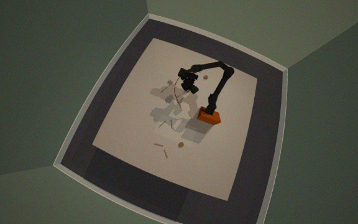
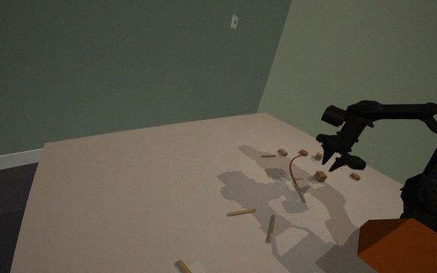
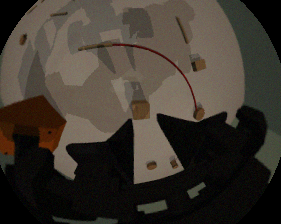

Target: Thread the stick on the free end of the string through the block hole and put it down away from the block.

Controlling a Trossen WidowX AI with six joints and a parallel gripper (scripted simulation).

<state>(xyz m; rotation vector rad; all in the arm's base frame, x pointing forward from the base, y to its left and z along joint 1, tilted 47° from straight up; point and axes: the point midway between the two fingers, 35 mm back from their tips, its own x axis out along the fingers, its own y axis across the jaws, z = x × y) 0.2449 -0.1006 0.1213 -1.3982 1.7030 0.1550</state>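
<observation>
My gripper tip is 40 mm above the small wooden block. Also, from my gripper tip: thin wooden stick (150 mm to the left, 60 mm below, 30 mm ahead); round button (140 mm to the right, 120 mm ahead, 50 mm below).
</observation>
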